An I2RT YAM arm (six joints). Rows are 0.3 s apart.
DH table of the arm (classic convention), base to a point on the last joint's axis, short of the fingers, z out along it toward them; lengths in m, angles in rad. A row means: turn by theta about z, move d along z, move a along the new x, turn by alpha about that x. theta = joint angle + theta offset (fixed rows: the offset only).
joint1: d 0.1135; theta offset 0; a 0.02; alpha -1.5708
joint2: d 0; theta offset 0; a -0.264; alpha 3.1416
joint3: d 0; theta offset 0.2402; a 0.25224; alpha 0
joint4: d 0; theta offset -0.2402; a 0.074; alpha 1.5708
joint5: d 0; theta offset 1.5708; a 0; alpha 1.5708
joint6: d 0.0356; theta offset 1.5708; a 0; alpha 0
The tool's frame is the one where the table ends.
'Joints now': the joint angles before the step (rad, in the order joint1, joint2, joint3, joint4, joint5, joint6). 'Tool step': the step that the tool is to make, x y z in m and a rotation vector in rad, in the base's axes. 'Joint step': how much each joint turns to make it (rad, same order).
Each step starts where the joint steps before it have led.
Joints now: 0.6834 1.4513 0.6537 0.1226 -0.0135 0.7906
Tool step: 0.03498 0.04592 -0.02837 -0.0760 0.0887 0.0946
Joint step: 0.0347 0.2911 0.2105 -0.0377 -0.0439 -0.0408
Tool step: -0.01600 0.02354 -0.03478 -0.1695 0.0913 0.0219
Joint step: 0.0900 0.1240 0.0504 -0.1095 0.0888 0.0149
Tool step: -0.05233 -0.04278 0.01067 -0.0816 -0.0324 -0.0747
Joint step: 0.0458 -0.2476 -0.2384 -0.0534 0.1317 0.0588
